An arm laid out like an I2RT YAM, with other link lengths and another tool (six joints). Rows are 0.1 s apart.
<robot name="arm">
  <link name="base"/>
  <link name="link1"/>
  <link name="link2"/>
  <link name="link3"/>
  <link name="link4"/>
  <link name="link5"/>
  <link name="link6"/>
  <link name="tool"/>
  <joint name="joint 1" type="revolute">
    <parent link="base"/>
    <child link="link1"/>
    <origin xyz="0 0 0.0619" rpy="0 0 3.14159"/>
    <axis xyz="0 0 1"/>
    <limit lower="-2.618" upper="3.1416"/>
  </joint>
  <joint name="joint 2" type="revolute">
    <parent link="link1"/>
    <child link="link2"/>
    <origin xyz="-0.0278 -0.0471 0.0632" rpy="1.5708 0 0"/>
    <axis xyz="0 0 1"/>
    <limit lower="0" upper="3.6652"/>
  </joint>
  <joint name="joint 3" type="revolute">
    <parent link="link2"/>
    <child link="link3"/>
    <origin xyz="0.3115 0 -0.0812" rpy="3.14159 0 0"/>
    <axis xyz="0 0 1"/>
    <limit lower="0" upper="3.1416"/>
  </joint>
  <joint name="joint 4" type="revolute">
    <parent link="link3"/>
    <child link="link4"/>
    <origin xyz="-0.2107 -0.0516 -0.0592" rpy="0 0 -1.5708"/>
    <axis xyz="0 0 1"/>
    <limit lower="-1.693" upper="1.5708"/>
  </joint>
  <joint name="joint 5" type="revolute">
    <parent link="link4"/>
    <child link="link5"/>
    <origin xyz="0.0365 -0.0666 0.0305" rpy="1.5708 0 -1.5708"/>
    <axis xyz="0 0 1"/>
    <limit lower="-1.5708" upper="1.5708"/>
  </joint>
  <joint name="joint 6" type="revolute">
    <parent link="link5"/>
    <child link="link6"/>
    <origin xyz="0.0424 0 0.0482" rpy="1.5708 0 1.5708"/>
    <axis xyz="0 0 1"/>
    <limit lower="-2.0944" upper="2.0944"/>
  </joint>
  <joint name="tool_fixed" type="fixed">
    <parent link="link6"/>
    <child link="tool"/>
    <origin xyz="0.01 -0.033 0.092" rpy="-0.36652 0 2.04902"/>
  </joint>
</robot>
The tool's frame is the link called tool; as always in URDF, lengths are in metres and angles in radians.
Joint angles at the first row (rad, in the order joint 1, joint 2, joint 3, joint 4, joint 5, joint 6):
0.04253, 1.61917, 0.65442, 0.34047, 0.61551, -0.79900
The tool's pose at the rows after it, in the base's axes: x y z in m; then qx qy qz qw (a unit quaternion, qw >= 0):
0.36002 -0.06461 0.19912 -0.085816 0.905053 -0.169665 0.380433
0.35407 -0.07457 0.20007 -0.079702 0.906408 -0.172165 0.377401
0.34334 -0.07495 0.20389 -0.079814 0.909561 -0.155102 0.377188
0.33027 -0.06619 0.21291 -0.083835 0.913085 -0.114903 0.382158
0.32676 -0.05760 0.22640 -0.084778 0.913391 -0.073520 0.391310
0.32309 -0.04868 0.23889 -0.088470 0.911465 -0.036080 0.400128
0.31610 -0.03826 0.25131 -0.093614 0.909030 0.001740 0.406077
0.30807 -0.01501 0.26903 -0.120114 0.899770 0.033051 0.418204
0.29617 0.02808 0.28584 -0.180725 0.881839 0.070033 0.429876
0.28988 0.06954 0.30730 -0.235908 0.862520 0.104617 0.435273
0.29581 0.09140 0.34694 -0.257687 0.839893 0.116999 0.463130
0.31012 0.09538 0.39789 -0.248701 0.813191 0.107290 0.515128
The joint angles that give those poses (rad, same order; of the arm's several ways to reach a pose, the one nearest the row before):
0.00515, 1.59020, 0.62276, 0.35421, 0.59644, -0.82456
-0.02955, 1.57148, 0.61130, 0.35077, 0.57966, -0.83866
-0.04559, 1.51807, 0.60255, 0.29352, 0.53807, -0.82762
-0.04596, 1.43379, 0.61359, 0.17455, 0.46407, -0.78793
-0.04594, 1.38076, 0.66319, 0.05971, 0.38931, -0.74443
-0.04405, 1.33686, 0.70478, -0.02959, 0.31988, -0.71125
-0.03718, 1.28766, 0.74331, -0.12343, 0.25274, -0.67883
0.02497, 1.22855, 0.78107, -0.20198, 0.21914, -0.65634
0.16730, 1.16940, 0.80700, -0.25693, 0.20811, -0.64335
0.30993, 1.15875, 0.88295, -0.32178, 0.20846, -0.62734
0.37823, 1.17973, 1.01721, -0.36678, 0.22297, -0.62200
0.38894, 1.21481, 1.16751, -0.36527, 0.26152, -0.62466

